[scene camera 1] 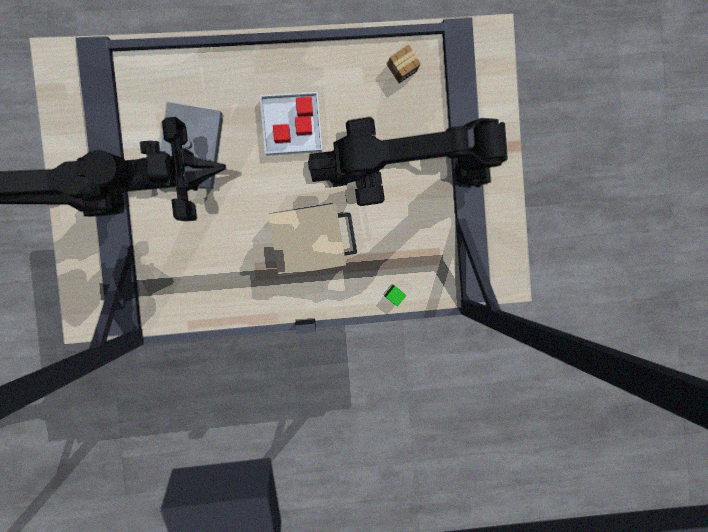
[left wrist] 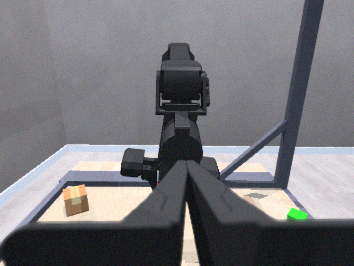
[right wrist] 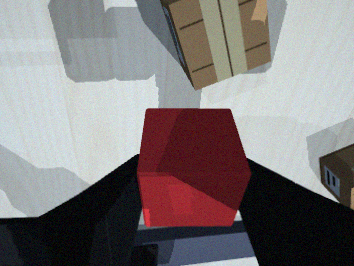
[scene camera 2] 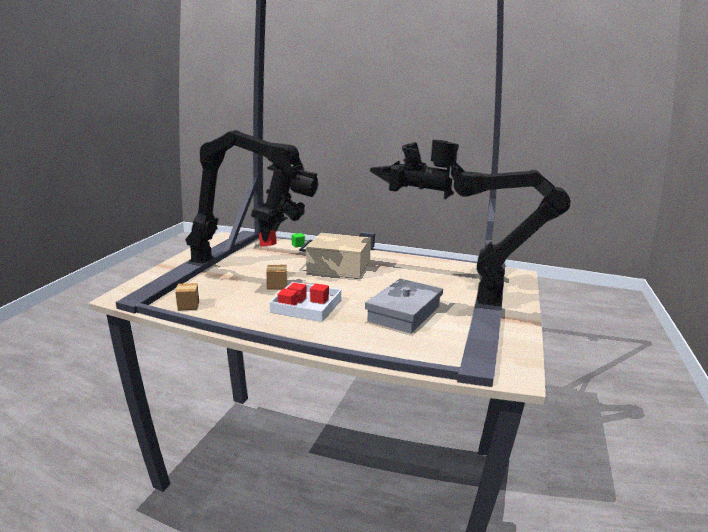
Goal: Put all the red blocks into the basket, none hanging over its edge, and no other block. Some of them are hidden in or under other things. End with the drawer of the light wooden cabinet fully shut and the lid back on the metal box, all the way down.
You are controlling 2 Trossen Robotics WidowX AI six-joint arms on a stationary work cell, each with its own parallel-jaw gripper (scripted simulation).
Path:
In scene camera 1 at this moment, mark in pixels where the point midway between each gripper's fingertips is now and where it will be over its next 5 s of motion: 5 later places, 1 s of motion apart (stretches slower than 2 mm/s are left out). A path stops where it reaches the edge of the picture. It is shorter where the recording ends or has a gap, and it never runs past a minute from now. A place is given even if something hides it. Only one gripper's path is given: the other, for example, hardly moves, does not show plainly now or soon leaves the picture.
My right gripper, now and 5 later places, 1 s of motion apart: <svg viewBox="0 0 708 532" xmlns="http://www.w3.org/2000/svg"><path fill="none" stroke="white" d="M368 162L333 153L304 136L280 111L275 106L275 107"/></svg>

